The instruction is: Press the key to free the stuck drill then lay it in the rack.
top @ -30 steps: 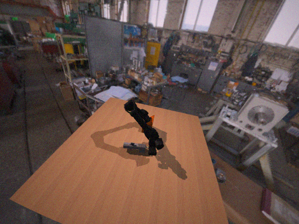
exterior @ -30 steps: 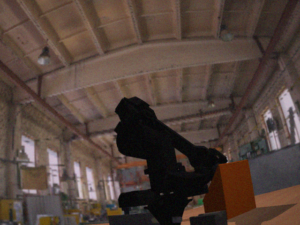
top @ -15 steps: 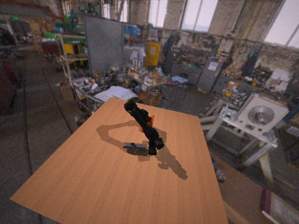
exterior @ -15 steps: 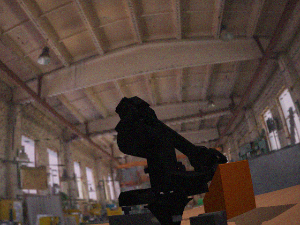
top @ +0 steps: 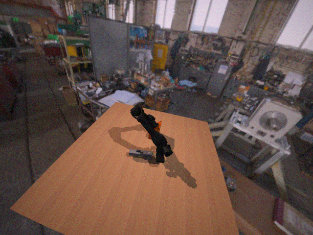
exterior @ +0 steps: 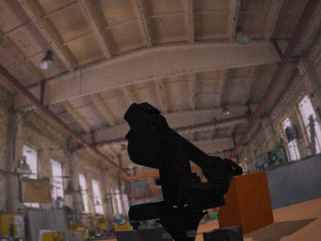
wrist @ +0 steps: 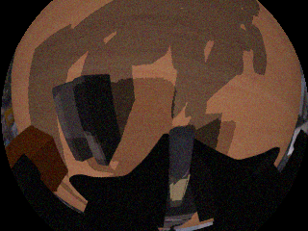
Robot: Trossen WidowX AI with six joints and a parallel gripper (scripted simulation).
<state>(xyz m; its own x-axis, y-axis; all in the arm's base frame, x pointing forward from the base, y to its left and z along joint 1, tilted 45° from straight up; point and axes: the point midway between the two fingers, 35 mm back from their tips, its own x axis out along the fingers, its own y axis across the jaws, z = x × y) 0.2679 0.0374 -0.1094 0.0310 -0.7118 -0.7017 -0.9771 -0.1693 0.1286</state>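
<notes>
My gripper tip is 40 mm to the left of the drill, 30 mm below it and 10 mm short of it. Also, from my gripper tip: grey fixture block: 140 mm to the right, 30 mm ahead, 20 mm above; then dark grey rack: 80 mm behind, 10 mm to the left; then small dark key: 160 mm to the right, 40 mm ahead, 40 mm above.
</notes>
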